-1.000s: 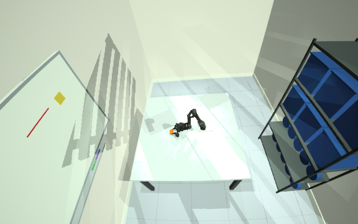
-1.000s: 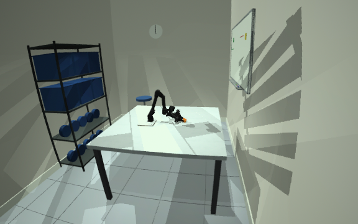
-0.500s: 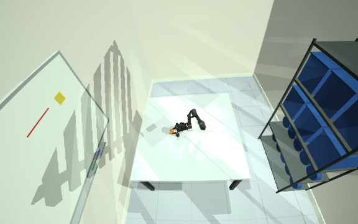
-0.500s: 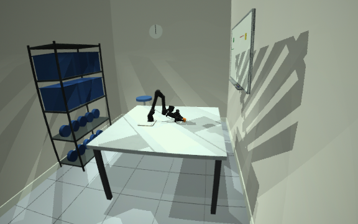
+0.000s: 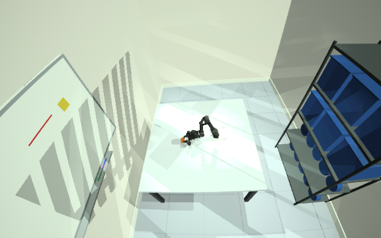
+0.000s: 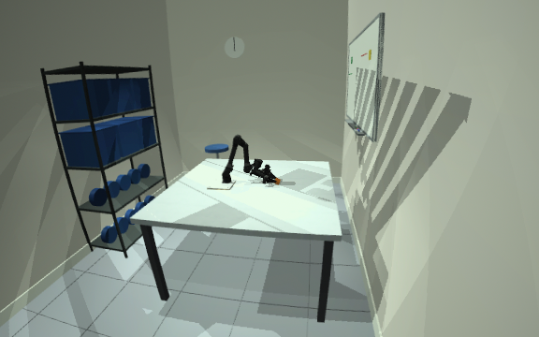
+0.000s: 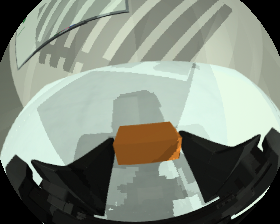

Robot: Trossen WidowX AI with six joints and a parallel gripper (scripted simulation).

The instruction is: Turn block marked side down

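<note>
The block is 1 cm below my gripper tip.
</note>
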